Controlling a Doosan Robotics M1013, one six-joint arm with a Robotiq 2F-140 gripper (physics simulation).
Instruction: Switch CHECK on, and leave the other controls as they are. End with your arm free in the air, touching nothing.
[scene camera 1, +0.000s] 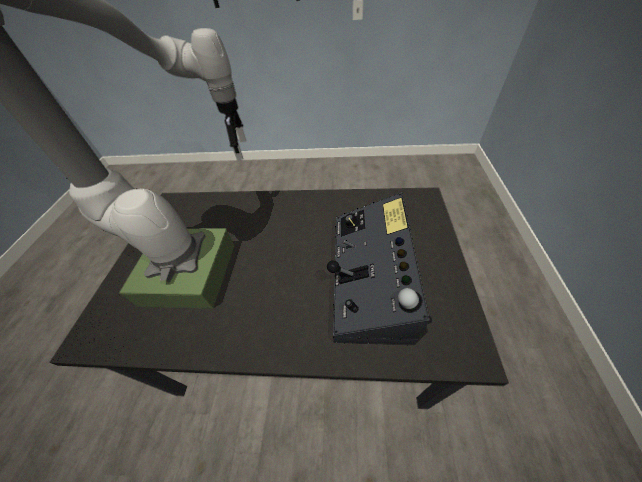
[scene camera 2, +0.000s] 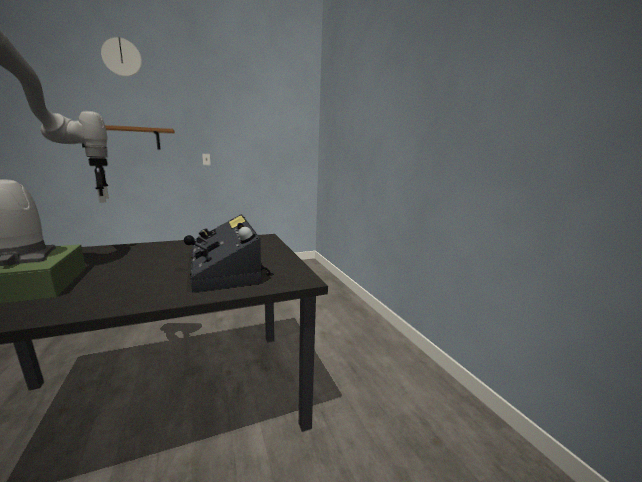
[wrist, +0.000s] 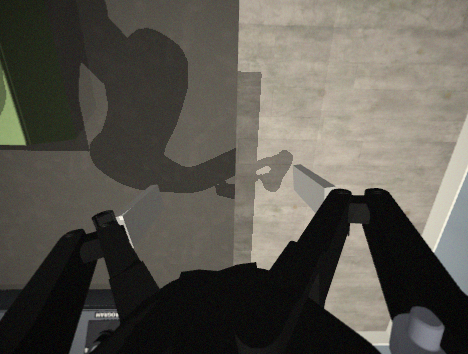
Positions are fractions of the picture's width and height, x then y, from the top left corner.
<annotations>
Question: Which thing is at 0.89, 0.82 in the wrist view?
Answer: My gripper.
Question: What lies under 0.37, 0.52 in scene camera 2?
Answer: A dark sloped control panel.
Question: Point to a dark sloped control panel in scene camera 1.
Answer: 0.60, 0.60
</annotations>
